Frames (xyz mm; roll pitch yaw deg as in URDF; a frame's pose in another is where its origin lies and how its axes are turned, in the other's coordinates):
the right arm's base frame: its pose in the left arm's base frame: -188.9 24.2 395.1 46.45 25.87 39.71
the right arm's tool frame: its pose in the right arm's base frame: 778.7 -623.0 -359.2 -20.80 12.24 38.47
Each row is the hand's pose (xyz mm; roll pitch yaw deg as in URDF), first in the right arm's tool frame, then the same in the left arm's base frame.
Working: the right arm's tool frame: its pose in the left arm's base frame: 223.4 147.1 -573.6 30.82 3.95 74.73

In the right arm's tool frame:
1: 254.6 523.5 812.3 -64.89 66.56 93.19
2: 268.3 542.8 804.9 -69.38 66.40 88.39
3: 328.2 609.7 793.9 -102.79 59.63 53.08
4: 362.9 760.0 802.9 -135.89 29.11 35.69
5: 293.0 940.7 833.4 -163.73 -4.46 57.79
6: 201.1 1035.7 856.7 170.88 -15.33 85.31
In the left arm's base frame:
1: 275.5 465.0 372.4 -62.05 35.56 169.12
2: 259.5 483.8 374.9 -63.52 35.55 166.76
3: 214.9 559.7 395.6 -77.02 33.61 146.09
4: 105.4 631.5 477.7 -108.17 11.84 119.31
5: -45.4 608.8 601.0 -141.85 -27.46 125.23
6: -135.5 543.3 675.9 179.93 -45.43 154.21

